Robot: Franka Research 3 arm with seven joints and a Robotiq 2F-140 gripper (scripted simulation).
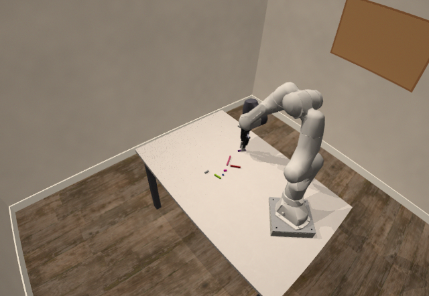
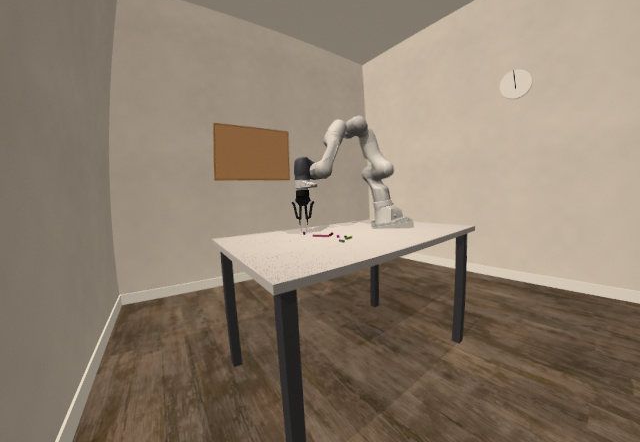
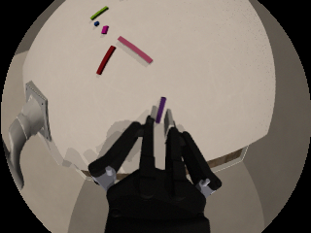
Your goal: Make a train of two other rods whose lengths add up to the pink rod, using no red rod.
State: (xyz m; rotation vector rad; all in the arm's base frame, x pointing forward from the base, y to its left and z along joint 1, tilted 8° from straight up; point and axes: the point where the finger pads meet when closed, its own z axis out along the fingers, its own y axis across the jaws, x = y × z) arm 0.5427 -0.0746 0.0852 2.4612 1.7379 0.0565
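The purple rod is 5 cm below my hand. Round my hand: red rod (13 cm to the left, 10 cm behind, 5 cm below); pink rod (14 cm to the left, 5 cm below, 3 cm behind); magenta rod (21 cm to the left, 10 cm behind, 5 cm below).
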